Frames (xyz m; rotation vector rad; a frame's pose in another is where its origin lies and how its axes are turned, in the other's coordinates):
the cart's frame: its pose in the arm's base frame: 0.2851 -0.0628 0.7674 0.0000 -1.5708 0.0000
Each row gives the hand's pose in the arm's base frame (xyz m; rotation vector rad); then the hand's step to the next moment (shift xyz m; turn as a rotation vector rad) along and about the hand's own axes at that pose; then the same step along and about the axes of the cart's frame.
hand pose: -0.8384 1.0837 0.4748 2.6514 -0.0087 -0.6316
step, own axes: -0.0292 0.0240 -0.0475 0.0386 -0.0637 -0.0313
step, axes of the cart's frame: 0.0606 -0.0004 0.0035 -0.0163 0.0667 -0.0426
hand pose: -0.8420 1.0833 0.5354 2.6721 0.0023 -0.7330
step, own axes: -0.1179 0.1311 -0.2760 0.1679 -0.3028 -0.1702
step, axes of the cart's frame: 0.3238 -0.0145 -0.0468 -0.0529 0.3259 -0.1995
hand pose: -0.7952 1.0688 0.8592 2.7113 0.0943 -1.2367
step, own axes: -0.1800 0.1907 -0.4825 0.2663 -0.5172 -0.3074
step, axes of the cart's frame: 0.4699 -0.1038 -0.2646 -0.0641 0.5597 -0.3398
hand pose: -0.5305 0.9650 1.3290 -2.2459 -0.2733 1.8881
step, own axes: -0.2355 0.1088 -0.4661 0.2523 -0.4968 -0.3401
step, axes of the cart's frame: 0.2729 -0.1810 -0.4211 -0.0507 0.5354 -0.3700
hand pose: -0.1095 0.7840 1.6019 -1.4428 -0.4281 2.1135
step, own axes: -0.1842 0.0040 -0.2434 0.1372 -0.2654 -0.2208
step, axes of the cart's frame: 0.0452 -0.1223 -0.2760 -0.0436 0.2859 -0.2332
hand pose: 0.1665 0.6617 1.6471 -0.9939 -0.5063 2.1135
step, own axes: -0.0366 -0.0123 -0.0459 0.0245 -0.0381 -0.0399
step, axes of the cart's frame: -0.0031 -0.0178 -0.0572 -0.0137 0.0450 -0.0378
